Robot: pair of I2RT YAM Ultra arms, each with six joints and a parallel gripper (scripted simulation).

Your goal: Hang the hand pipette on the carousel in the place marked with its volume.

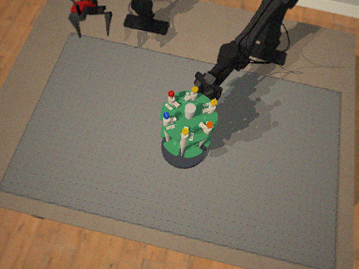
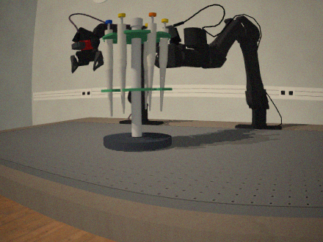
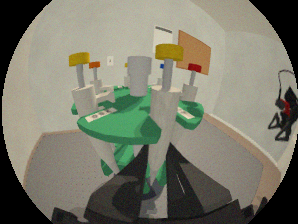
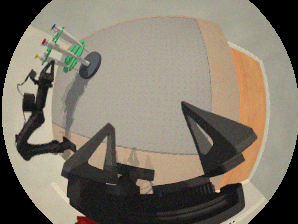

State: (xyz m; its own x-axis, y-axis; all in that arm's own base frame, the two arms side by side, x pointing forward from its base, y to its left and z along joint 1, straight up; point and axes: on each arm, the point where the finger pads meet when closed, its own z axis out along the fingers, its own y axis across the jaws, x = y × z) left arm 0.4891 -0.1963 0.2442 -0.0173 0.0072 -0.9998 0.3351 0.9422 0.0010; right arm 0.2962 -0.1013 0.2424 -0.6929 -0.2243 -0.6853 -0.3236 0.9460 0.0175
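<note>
Now: the pipette 2 cm below my left hand, 1 cm to the right of it and 1 cm ahead of it.
</note>
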